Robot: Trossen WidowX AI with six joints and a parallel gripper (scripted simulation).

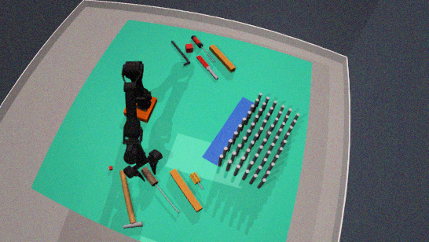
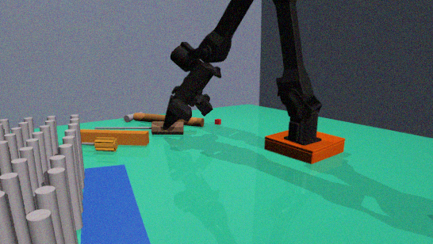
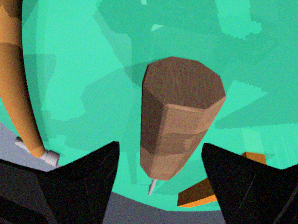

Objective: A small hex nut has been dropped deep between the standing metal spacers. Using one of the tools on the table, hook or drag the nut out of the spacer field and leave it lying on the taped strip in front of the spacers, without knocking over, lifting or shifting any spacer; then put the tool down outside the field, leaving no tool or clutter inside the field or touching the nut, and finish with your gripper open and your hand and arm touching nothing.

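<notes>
Right now my gripper tip is 9 cm short of the hook tool, 4 cm to the left of it and 1 cm above it. The rest, counted from my gripper tip: yellow-handled tool 20 cm ahead, 8 cm to the left, 1 cm below; blue taped strip 39 cm to the left, 26 cm ahead, 2 cm below; red cube 21 cm behind, 4 cm to the right, 2 cm below.
</notes>
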